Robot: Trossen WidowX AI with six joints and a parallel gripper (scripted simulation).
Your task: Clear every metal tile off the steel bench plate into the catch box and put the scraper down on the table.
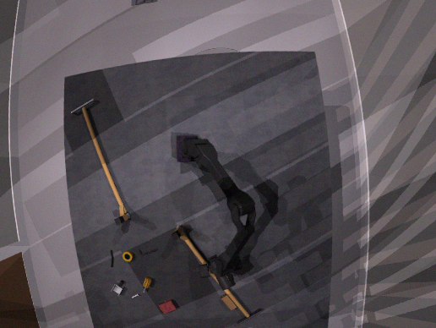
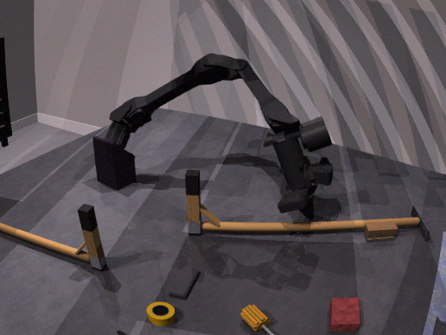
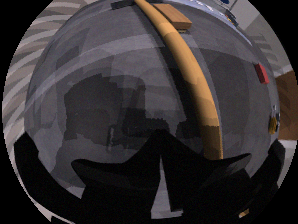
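Right now the long wooden-handled scraper is 40 mm ahead of my gripper tip, 40 mm to the right of it and 50 mm above it. Also, from my gripper tip: yellow-handled tool 40 mm ahead, 380 mm to the right, 10 mm above; then wooden block 190 mm ahead; then red block 180 mm ahead, 300 mm to the right.
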